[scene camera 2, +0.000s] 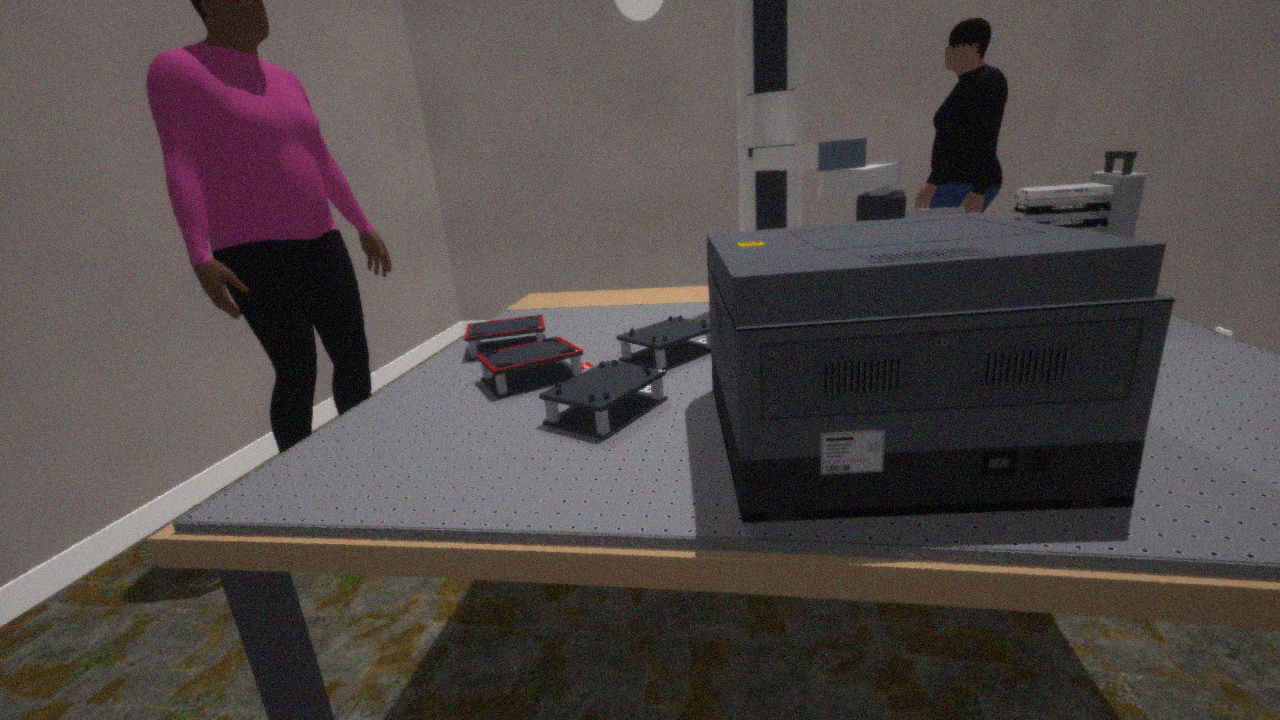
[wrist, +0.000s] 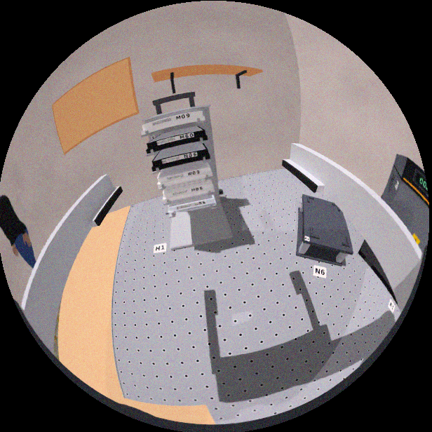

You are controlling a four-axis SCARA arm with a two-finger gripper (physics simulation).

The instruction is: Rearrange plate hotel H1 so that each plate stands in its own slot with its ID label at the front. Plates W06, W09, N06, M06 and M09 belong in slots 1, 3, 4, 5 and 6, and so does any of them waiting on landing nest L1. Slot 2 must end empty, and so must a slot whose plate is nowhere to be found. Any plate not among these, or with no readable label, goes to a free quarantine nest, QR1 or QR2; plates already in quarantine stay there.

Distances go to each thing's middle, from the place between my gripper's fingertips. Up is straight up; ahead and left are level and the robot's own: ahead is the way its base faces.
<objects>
I see the plate hotel H1 (wrist: 206,125) 230 mm to the left of my hand and 70 mm below it. The rest, counted from my hand: dark nest N6 (wrist: 327,222) (260 mm ahead, 160 mm below); then landing nest L1 (scene camera 2: 621,381) (640 mm to the right, 470 mm ahead, 160 mm below); then dark nest RG (scene camera 2: 677,331) (580 mm to the right, 200 mm ahead, 160 mm below).
</objects>
